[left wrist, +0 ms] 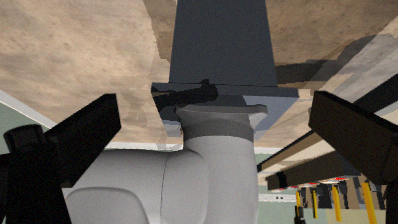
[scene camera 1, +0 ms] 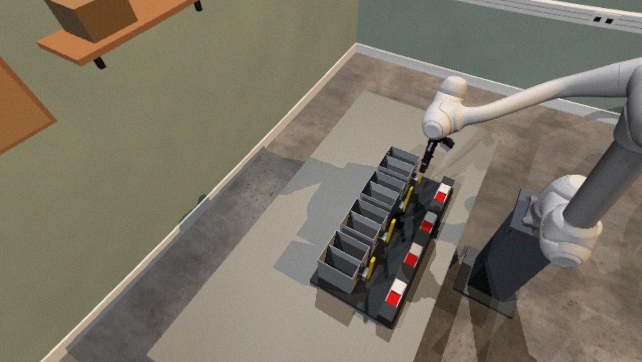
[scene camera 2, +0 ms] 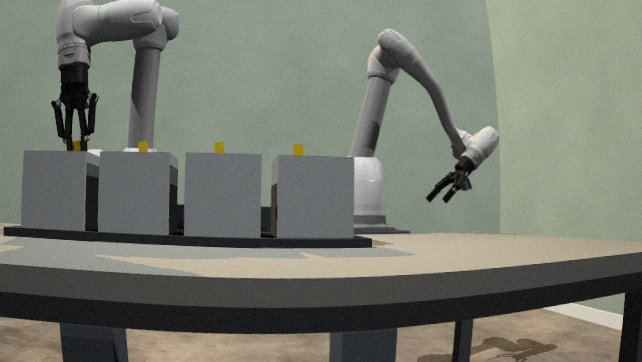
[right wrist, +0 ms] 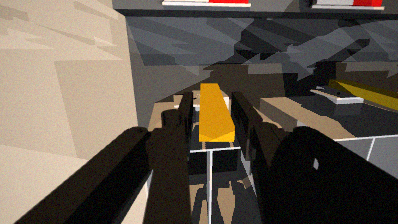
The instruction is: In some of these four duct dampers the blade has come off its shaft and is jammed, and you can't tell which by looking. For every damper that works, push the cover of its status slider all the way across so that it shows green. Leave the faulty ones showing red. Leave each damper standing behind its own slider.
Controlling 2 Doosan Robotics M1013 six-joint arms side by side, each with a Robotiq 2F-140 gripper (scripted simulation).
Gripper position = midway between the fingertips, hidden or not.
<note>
In view: the left gripper [scene camera 2: 435, 200], the right gripper [scene camera 2: 78, 163], a damper [scene camera 1: 397, 163], a damper [scene camera 2: 222, 197], a damper [scene camera 2: 137, 193] and an arm pedestal [scene camera 1: 501, 270].
The left gripper shows as well in the left wrist view [left wrist: 214, 109]. The right gripper shows as well in the right wrist view [right wrist: 212, 106].
</note>
